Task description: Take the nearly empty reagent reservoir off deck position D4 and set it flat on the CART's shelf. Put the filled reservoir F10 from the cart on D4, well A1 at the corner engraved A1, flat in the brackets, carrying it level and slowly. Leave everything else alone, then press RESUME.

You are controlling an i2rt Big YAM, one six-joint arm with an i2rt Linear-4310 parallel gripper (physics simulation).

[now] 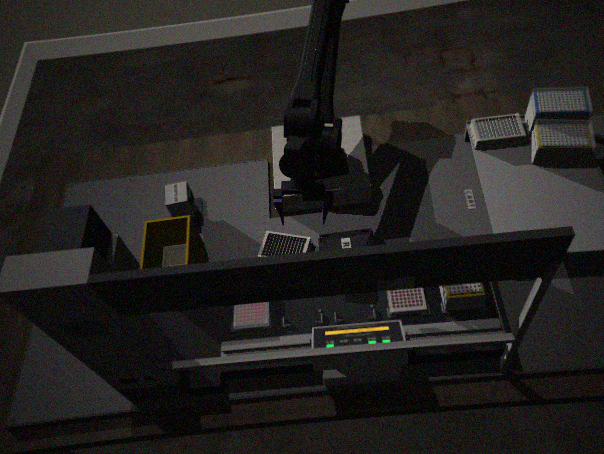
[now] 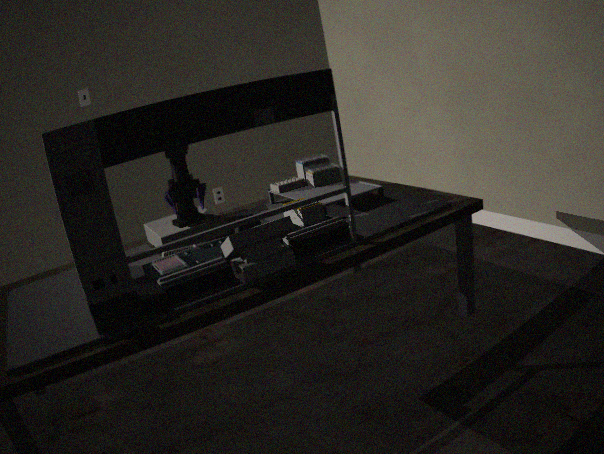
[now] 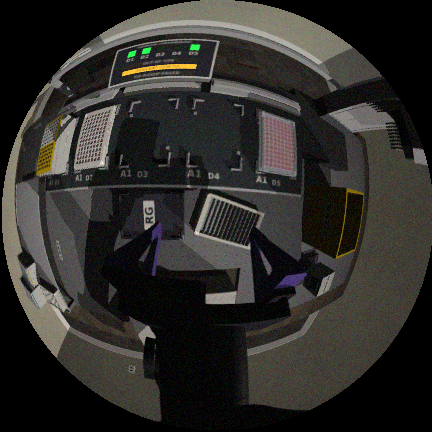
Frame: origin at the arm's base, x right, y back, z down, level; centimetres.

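Seen in the pictures: gripper, fingertip midpoint: (image 1: 303, 223) (image 2: 189, 211) (image 3: 205, 227); arm's base, link origin: (image 1: 325, 166).
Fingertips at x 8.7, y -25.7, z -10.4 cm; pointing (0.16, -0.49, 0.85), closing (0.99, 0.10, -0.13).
Note:
Offsets run from my fingertips to a thing's top centre.
My gripper (image 1: 303, 222) (image 3: 205, 227) is open and empty, above the table between the arm's base and the deck. A slotted reservoir with a white rim @(dx +6.4, dy +3.2, dz +13.3 cm) (image 1: 285, 244) (image 3: 230, 220) lies askew on the table in front of D4, below and beyond the fingertips. D4 (image 3: 215, 135) has bare brackets and no labware. On the cart's shelf (image 1: 540, 195) (image 2: 365, 186) stands a pale, gridded tray @(dx -56.3, dy +25.3, dz +7.3 cm) (image 1: 497, 129) (image 2: 286, 185) at the back; no F10 mark is readable. The panel (image 1: 357, 337) (image 3: 164, 61) shows green lamps at D1, D2 and D5 and an amber bar. RESUME is not legible.
D3 (image 3: 142, 110) is bare. A pink plate (image 1: 251, 315) (image 3: 277, 142) sits on D5, a plate (image 1: 406, 300) (image 3: 95, 137) on D2. A dark labelled tray @(dx -9.9, dy +1.0, dz +15.1 cm) (image 1: 362, 239) (image 3: 172, 200) lies beside the reservoir. A yellow-rimmed bin @(dx +34.9, dy +3.6, dz +3.0 cm) (image 3: 325, 220) stands aside. A beam (image 1: 325, 272) crosses above the deck.

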